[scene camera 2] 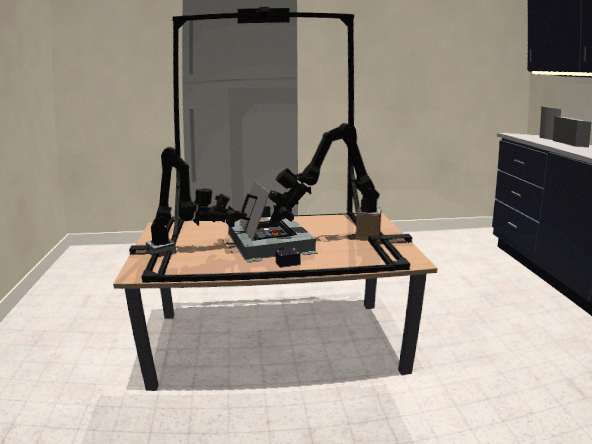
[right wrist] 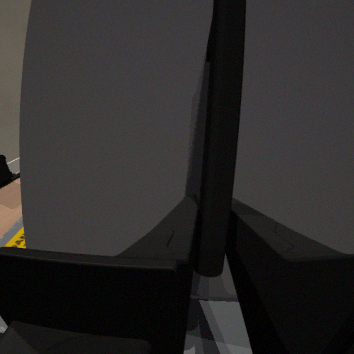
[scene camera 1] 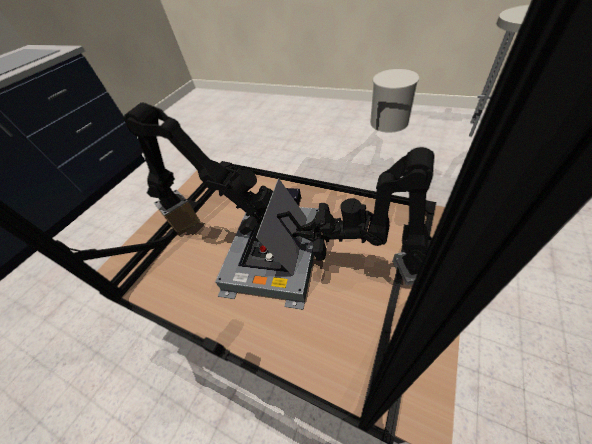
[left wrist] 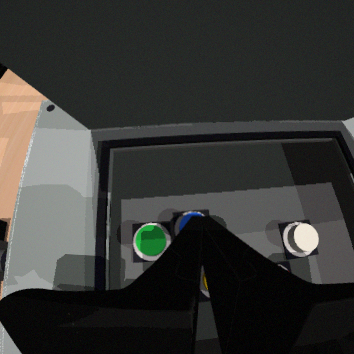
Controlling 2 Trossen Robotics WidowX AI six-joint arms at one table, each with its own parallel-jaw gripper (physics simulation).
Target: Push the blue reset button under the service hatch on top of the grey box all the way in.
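The grey box (scene camera 1: pixel 230 264) (scene camera 2: pixel 280 248) (left wrist: pixel 60 160) has its service hatch (scene camera 1: pixel 272 235) (scene camera 2: pixel 260 205) (left wrist: pixel 175 60) (right wrist: pixel 115 125) raised steeply. The blue button (left wrist: pixel 190 220) is in the recess, beside the green button (left wrist: pixel 151 241); its lower part is hidden behind the left fingertips. My left gripper (scene camera 2: pixel 274 221) (left wrist: pixel 199 223) is shut and empty, pointing down into the opening, its tips overlapping the blue button's edge in the left wrist view. Whether they touch it, and how deep the button sits, I cannot tell. My right gripper (scene camera 1: pixel 297 233) (right wrist: pixel 206 203) is shut on the black hatch handle (scene camera 1: pixel 283 214) (scene camera 2: pixel 245 205) (right wrist: pixel 220 125).
A white button (scene camera 1: pixel 269 257) (left wrist: pixel 306 237), a red button (scene camera 1: pixel 263 248) (scene camera 2: pixel 274 232) and a partly hidden yellow button (left wrist: pixel 205 282) share the recess. The recess rim surrounds the left fingers and the hatch stands beside them. A small black box (scene camera 2: pixel 288 257) stands beside the grey box.
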